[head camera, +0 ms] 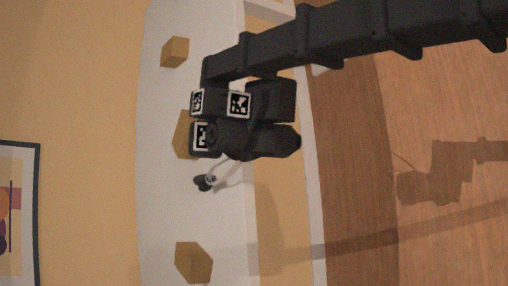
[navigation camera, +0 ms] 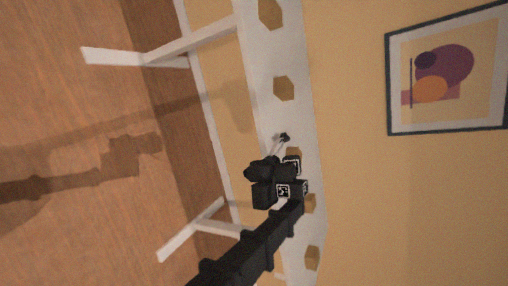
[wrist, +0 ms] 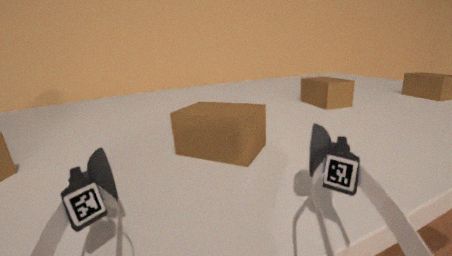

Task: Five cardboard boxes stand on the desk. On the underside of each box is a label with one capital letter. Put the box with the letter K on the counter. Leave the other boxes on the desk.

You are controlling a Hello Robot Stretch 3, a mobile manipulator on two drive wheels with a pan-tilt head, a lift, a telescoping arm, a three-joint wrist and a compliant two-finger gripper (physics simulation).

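Places are measured from the robot's base along level axes (x ahead, y left, z up), in metres.
Pixels of known places: gripper, fingertip midpoint: (wrist: 212,154).
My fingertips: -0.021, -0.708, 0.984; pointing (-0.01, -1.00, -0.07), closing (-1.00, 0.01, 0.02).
Ahead of a thing's pixels: the offset from my fingertips to its top centre, as dx, dy, dz. Level surfaces: height alone.
The white desk {dz -0.033} (head camera: 165,200) (navigation camera: 280,55) (wrist: 200,210) carries the brown boxes. One box {-0.013, -0.084, +0.016} (head camera: 183,131) (navigation camera: 294,151) (wrist: 218,134) stands ahead of my gripper (wrist: 212,154), partly hidden by the wrist in the head and navigation views. The gripper is open over the desk, its fingers wide apart, with the box beyond the fingertips. A second box {+0.267, -0.034, +0.016} (head camera: 193,262) (navigation camera: 283,88) (wrist: 5,159) is on the wrist view's left. A third {-0.243, -0.260, +0.016} (head camera: 175,51) (navigation camera: 310,203) (wrist: 327,92) and fourth {-0.504, -0.252, +0.016} (navigation camera: 312,257) (wrist: 429,86) are on its right. A fifth {+0.507, +0.045, +0.016} (navigation camera: 270,14) shows in the navigation view. Labels are hidden; the counter does not show.
The orange wall (head camera: 85,100) (navigation camera: 355,200) (wrist: 200,45) runs behind the desk, with a framed picture (head camera: 36,200) (navigation camera: 387,85). White desk legs (navigation camera: 115,56) stand on the wooden floor {dz -0.984} (head camera: 450,100) (navigation camera: 60,90). The telescoping arm (head camera: 350,35) (navigation camera: 240,260) reaches over the desk's front edge.
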